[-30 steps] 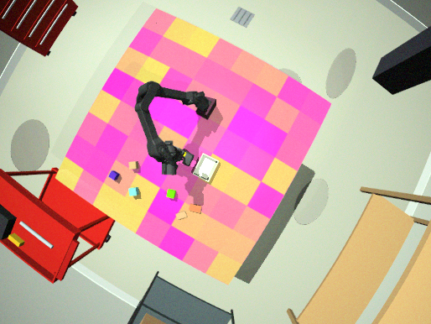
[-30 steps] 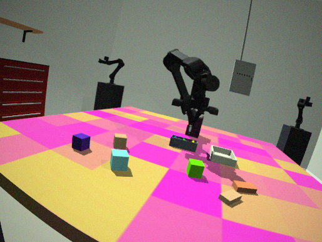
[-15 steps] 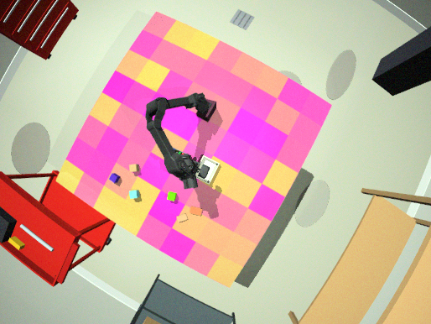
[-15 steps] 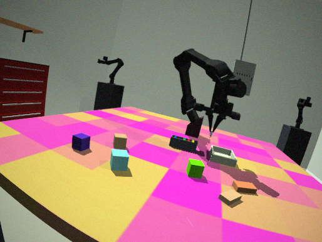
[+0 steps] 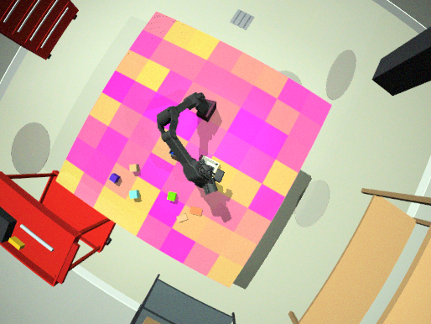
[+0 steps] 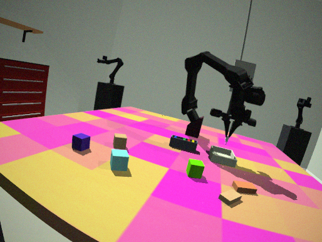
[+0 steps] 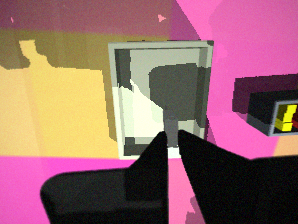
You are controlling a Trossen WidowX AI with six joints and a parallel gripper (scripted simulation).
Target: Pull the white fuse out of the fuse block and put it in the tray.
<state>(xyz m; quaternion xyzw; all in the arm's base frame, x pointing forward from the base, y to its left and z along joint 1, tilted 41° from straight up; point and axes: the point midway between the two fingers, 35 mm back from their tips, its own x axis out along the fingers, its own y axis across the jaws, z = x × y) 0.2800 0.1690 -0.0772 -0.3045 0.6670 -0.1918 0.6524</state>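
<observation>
My gripper tip is now 9 cm above the pale tray. From my gripper tip the other things lie so: yellow fuse: 13 cm to the right, 7 cm below; then white fuse: 1 cm below; then red fuse: 15 cm to the right, 7 cm below.
</observation>
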